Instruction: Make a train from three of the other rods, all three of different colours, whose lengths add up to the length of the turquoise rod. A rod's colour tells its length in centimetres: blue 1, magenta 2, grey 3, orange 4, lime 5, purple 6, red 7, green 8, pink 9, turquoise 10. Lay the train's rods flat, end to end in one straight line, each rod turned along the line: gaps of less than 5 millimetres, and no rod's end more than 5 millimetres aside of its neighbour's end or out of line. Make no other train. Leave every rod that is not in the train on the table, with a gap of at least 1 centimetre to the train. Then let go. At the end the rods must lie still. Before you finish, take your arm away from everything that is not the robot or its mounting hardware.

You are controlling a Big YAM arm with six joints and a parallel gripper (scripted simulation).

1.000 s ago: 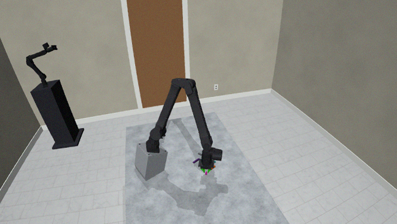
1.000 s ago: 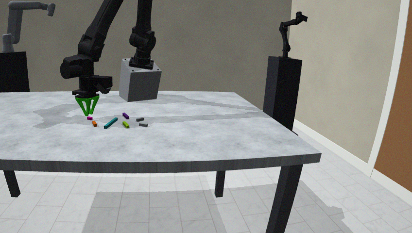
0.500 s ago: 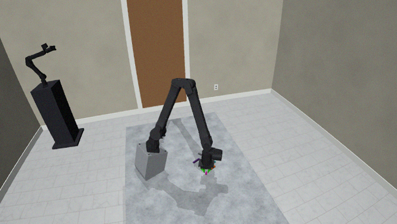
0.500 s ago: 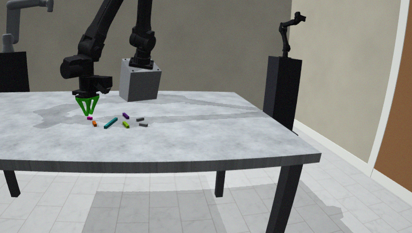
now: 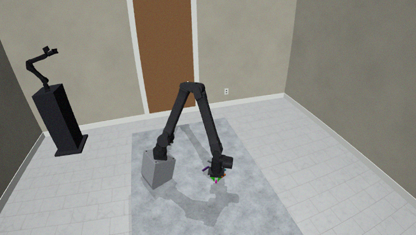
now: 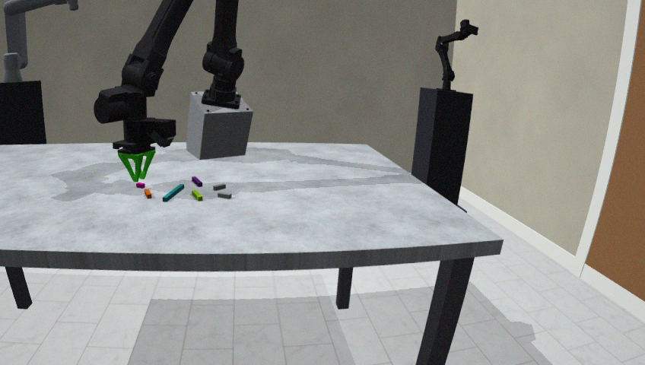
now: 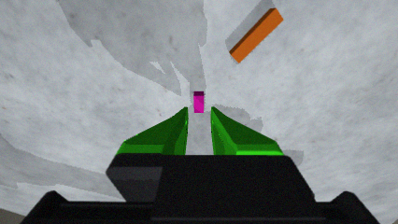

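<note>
Now: the magenta rod 2 cm below my hand. Also, from my hand: purple rod: 14 cm to the left, 4 cm behind, 2 cm below; then turquoise rod: 10 cm to the left, 5 cm ahead, 2 cm below; then orange rod: 6 cm ahead, 4 cm to the left, 2 cm below.
</note>
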